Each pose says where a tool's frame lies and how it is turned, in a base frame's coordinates. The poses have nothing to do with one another.
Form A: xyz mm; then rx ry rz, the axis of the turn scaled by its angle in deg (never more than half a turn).
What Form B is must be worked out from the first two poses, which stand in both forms.
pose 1, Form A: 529.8 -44.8 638.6 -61.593 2.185 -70.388
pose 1, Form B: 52.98 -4.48 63.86 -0.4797 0.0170 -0.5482 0.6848
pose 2, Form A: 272.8 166.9 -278.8 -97.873 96.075 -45.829
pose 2, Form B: 27.28 16.69 -27.88 -0.6448 0.6330 -0.3019 0.3040
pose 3, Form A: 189.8 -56.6 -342.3 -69.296 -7.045 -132.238
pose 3, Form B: 18.98 -5.66 -34.23 -0.4473 -0.0455 -0.8535 0.2634
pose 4, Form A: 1.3 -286.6 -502.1 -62.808 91.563 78.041
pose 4, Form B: 0.13 -28.66 -50.21 -0.4287 0.6249 0.5326 0.3769
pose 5, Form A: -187.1 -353.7 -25.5 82.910 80.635 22.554
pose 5, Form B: -18.71 -35.37 -2.55 0.6026 0.5861 0.1639 0.5163
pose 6, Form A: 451.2 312.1 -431.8 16.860 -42.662 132.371
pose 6, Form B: 45.12 31.21 -43.18 0.1131 -0.2862 0.8882 0.3412
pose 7, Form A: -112.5 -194.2 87.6 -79.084 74.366 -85.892
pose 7, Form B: -11.25 -19.42 8.76 -0.5341 0.5023 -0.5801 0.3549
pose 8, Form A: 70.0 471.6 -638.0 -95.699 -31.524 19.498
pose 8, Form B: 7.00 47.16 -63.80 -0.7279 -0.2398 0.1483 0.6251
